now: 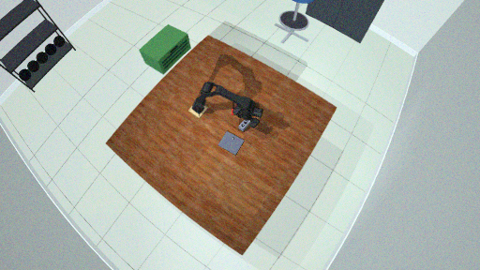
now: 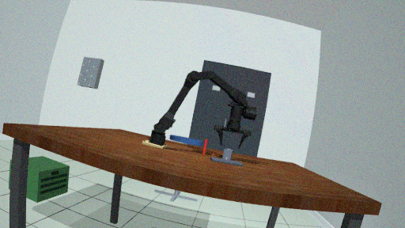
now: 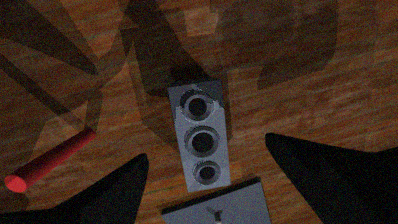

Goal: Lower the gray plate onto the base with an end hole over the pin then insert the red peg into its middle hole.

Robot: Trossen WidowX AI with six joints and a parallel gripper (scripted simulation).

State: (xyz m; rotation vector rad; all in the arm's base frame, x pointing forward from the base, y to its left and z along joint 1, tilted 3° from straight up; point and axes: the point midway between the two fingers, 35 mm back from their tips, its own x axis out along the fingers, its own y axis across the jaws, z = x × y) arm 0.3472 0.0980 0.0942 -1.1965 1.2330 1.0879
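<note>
The gray plate is 20 mm below my gripper tip. From my gripper tip the other things lie so: gray base: 10 mm behind, 150 mm to the right, 50 mm below; then red peg: 120 mm behind, 20 mm to the left, 20 mm below.
</note>
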